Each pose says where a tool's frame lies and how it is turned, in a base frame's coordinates. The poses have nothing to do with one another.
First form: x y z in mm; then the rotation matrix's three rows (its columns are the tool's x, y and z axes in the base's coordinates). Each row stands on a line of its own.
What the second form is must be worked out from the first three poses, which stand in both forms.
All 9 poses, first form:
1:
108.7 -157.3 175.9
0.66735 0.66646 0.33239
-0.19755 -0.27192 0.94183
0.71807 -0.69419 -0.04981
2:
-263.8 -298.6 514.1
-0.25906 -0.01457 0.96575
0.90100 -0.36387 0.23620
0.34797 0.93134 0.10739
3:
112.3 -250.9 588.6
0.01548 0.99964 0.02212
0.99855 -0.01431 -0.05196
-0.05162 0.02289 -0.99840
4:
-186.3 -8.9 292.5
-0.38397 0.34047 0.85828
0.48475 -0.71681 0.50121
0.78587 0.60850 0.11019
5:
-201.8 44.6 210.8
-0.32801 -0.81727 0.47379
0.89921 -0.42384 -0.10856
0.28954 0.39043 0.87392
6:
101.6 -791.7 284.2
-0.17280 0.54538 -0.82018
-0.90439 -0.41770 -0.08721
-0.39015 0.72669 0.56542
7:
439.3 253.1 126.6
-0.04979 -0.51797 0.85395
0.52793 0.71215 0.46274
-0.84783 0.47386 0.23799
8:
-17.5 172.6 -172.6
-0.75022 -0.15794 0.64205
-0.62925 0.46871 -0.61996
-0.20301 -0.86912 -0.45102
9:
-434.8 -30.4 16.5
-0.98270 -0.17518 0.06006
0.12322 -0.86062 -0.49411
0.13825 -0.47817 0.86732
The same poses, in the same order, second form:
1: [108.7 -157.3 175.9 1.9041 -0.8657 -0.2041 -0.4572]
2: [-263.8 -298.6 514.1 2.4307 0.5327 0.4734 0.7016]
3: [112.3 -250.9 588.6 3.0890 0.7123 0.7018 -0.0104]
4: [-186.3 -8.9 292.5 3.0445 0.5535 0.3736 0.7443]
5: [-201.8 44.6 210.8 2.0252 0.2777 0.1025 0.9552]
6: [101.6 -791.7 284.2 2.1089 0.4739 -0.2504 -0.8442]
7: [439.3 253.1 126.6 1.6206 0.0056 0.8519 0.5236]
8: [-17.5 172.6 -172.6 2.6185 -0.2494 0.8458 -0.4717]
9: [-434.8 -30.4 16.5 2.9865 0.0516 -0.2531 0.9661]
